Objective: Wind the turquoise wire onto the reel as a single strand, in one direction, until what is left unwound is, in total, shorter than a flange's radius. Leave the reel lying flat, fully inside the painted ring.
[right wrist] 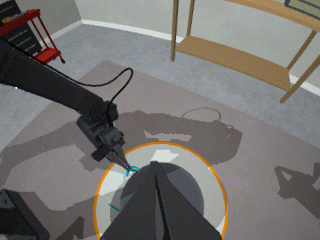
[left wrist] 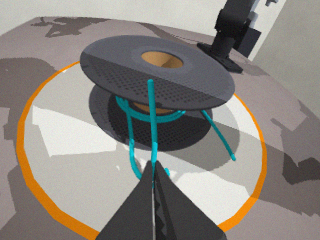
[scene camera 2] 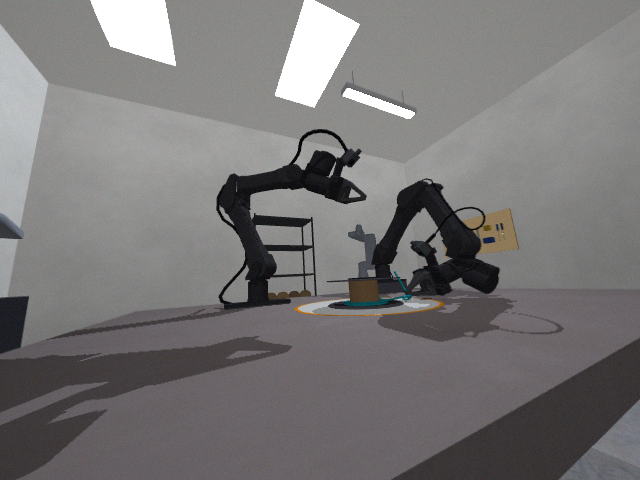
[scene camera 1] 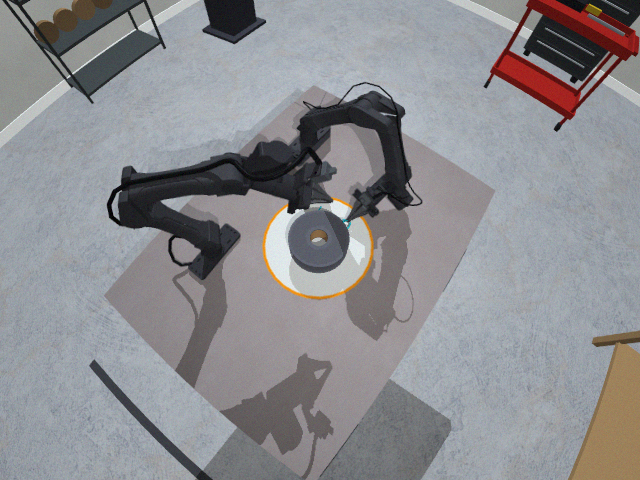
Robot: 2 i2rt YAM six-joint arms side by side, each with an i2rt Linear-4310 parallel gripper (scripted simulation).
Labels:
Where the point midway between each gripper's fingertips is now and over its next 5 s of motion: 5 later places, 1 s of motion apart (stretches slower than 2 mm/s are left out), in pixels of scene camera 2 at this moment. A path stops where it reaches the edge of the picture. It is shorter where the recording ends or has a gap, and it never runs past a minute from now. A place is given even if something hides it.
My left gripper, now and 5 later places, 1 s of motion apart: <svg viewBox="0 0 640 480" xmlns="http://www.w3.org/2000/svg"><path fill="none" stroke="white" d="M405 293L399 292L389 291L388 291L379 294L375 295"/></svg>
My right gripper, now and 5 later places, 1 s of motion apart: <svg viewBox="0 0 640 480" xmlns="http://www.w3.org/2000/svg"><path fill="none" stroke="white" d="M365 197L360 256L359 260L360 259L363 284L362 289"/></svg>

